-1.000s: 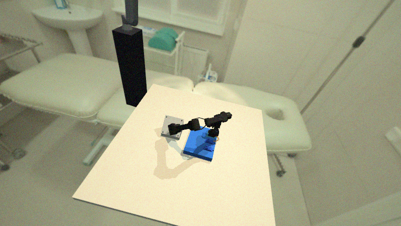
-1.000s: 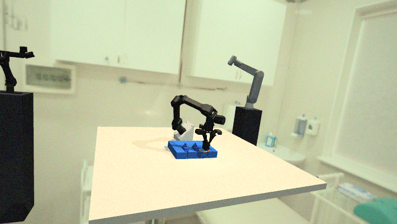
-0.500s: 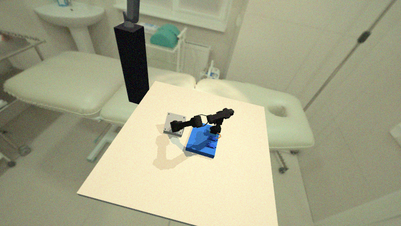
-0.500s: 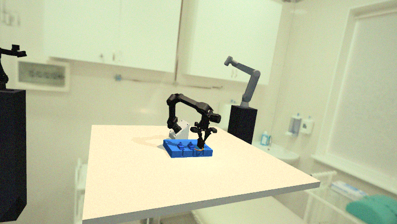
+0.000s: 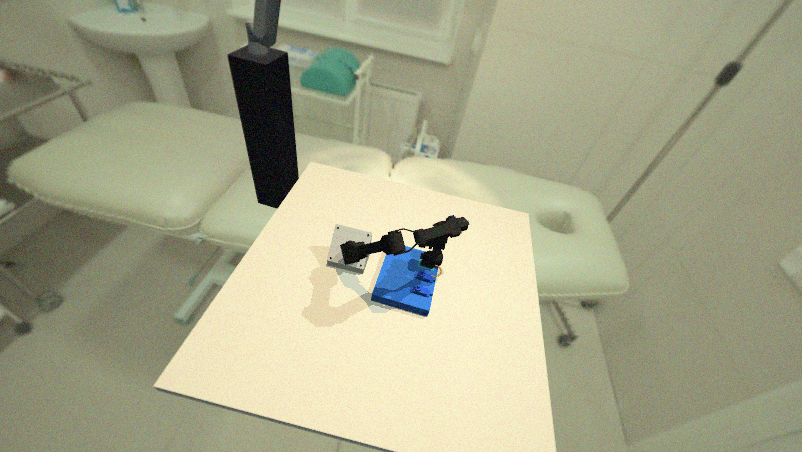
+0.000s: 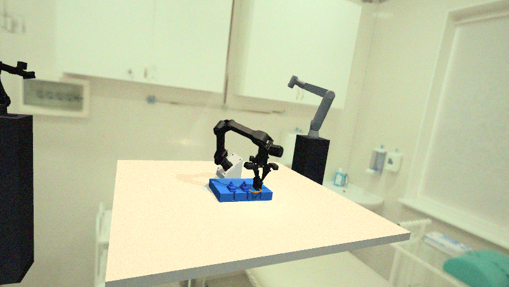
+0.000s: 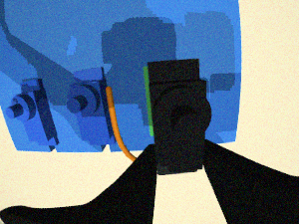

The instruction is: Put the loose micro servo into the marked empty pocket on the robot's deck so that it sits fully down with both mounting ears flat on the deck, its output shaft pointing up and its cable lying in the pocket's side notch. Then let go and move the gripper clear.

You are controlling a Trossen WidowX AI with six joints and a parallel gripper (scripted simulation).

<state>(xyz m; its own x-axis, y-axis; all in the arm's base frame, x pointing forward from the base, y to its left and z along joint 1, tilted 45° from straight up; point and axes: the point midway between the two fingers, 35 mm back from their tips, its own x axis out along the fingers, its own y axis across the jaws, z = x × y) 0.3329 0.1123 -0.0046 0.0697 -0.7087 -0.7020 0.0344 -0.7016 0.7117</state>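
My gripper tip is now 12 cm past the deck, 8 cm to the left of it and 8 cm above it.
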